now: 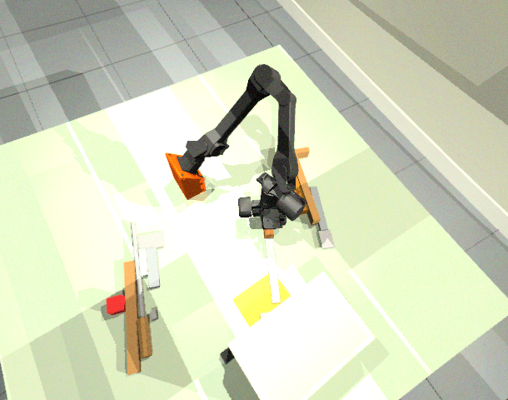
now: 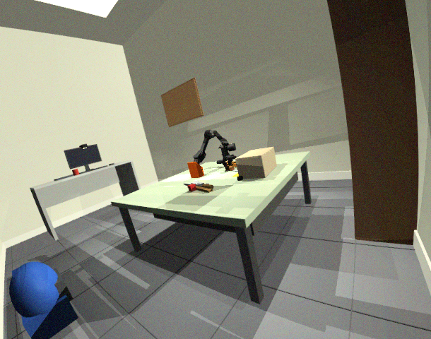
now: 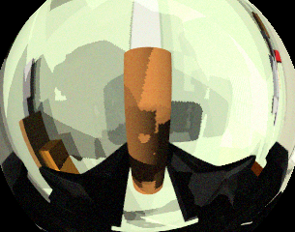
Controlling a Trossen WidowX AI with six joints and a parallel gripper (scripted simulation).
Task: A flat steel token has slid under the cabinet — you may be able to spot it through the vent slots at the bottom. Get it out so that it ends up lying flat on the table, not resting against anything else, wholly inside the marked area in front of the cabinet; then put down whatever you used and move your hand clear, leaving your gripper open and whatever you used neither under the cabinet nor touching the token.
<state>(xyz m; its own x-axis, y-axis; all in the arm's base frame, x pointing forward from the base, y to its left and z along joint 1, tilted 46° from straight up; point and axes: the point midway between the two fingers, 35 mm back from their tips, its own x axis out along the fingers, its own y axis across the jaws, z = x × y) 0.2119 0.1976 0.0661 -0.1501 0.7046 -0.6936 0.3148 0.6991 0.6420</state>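
My gripper tip is 70 mm past the orange stick, 140 mm to the right of it and 10 mm below it. From my gripper tip the other things lie so: short bar: 10 mm behind, 410 mm to the right; small grey cube: 150 mm ahead, 420 mm to the right; steel token: 290 mm ahead, 130 mm to the right.
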